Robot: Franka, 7 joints.
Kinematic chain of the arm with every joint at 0, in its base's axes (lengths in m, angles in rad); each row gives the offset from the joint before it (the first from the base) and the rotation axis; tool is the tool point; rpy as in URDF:
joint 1: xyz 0 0 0.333 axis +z
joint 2: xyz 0 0 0 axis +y
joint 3: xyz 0 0 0.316 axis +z
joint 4: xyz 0.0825 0 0 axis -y
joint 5: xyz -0.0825 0 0.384 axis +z
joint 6: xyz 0 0 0 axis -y
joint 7: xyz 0.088 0 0 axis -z
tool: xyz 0 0 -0.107 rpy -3.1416 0 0
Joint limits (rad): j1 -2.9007..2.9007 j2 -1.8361..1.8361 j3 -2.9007..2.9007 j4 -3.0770..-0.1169 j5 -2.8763..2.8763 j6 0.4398..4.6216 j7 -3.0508..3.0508
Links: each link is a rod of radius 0.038 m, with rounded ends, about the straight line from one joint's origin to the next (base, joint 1, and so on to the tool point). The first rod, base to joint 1, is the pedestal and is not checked.
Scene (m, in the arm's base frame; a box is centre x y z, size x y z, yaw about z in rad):
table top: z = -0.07
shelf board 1: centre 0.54 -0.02 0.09 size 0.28 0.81 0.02 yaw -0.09
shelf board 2: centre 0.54 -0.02 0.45 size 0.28 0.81 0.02 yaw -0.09
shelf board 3: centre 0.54 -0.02 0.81 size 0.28 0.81 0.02 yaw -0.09
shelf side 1: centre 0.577 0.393 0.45 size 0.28 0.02 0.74 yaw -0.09
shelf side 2: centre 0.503 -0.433 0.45 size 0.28 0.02 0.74 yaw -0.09
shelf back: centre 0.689 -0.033 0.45 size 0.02 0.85 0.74 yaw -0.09
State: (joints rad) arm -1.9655 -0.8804 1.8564 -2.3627 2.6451 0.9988 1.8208
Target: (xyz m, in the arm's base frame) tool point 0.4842 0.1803 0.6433
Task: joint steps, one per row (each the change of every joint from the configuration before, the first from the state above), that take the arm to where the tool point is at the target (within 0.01 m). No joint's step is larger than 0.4 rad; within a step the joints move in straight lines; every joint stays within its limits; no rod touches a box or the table.
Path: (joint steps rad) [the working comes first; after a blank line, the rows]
Joints at the target: -1.5647 -0.6565 1.3720 -2.0144 2.7752 0.6163 1.8208
Straight joint move there: touches shelf board 2.

1: 0.3487 -0.1105 -0.0823 -0.1429 -0.0762 0.2577 0.0395
2: 0.3488 -0.1105 -0.0823 -0.1428 -0.0762 0.2578 0.0394
3: 0.3487 -0.1105 -0.0823 -0.1429 -0.0761 0.2577 0.0395
4: 0.3488 -0.1105 -0.0823 -0.1428 -0.0762 0.2577 0.0394
5: 0.3487 -0.1105 -0.0822 -0.1429 -0.0762 0.2577 0.0395
6: -0.1558 0.0627 -0.1269 0.1028 0.1171 -0.3695 -0.0395
7: -0.1559 0.0628 -0.1268 0.1028 0.1171 -0.3695 -0.0394
8: -0.1559 0.0628 -0.1268 0.1028 0.1171 -0.3695 -0.0395
9: -0.1558 0.0627 -0.1268 0.1028 0.1171 -0.3696 -0.0394
10: -0.1559 0.0628 -0.1268 0.1028 0.1171 -0.3695 -0.0395
11: -0.2818 0.2313 0.2805 0.2743 -0.0373 0.0883 0.0000
12: -0.2818 0.2313 0.2806 0.2743 -0.0372 0.0882 0.0000

